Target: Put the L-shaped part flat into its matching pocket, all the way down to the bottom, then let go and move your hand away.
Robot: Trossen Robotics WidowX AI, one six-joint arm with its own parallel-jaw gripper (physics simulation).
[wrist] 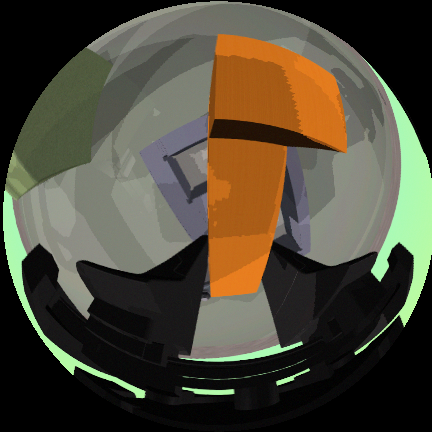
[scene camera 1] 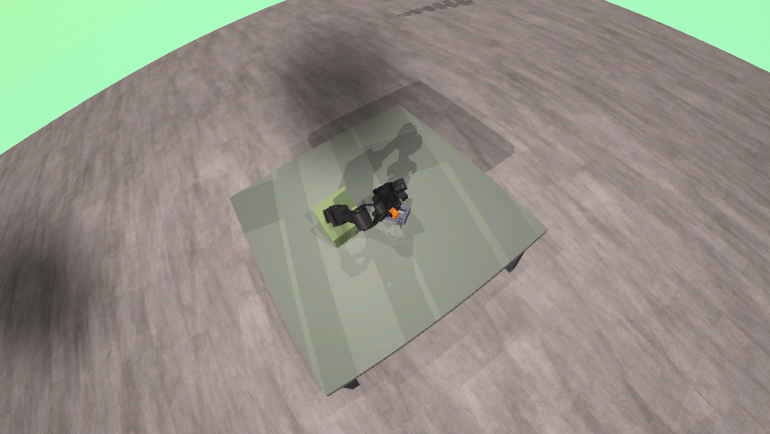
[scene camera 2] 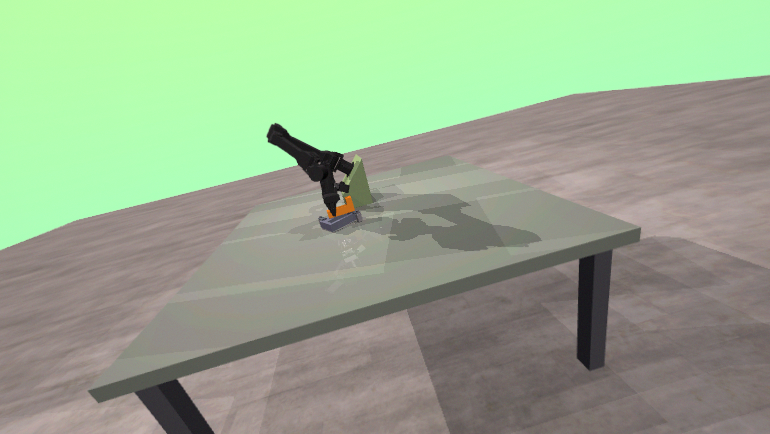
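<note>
The orange L-shaped part [scene camera 1: 394,213] [scene camera 2: 347,205] [wrist: 245,200] is held between the fingertips of my gripper [scene camera 2: 333,212] [wrist: 231,241], which is shut on one end of its long arm. The part is on edge: its short arm sticks up at the end away from the fingers. A purple-grey pocket tray [scene camera 1: 407,214] [scene camera 2: 341,222] [wrist: 167,182] lies right beneath it, turned at an angle to the long arm in the wrist view. The part hides much of the pocket. Whether its lower edge touches the tray, I cannot tell.
A green wedge-like block [scene camera 1: 338,237] [scene camera 2: 360,186] [wrist: 57,115] stands near the tray, behind the gripper in scene camera 2 and at the left in the wrist view. The tray lies on the grey-green table [scene camera 1: 469,231] [scene camera 2: 242,280]. The black arm casts shadows across the tabletop.
</note>
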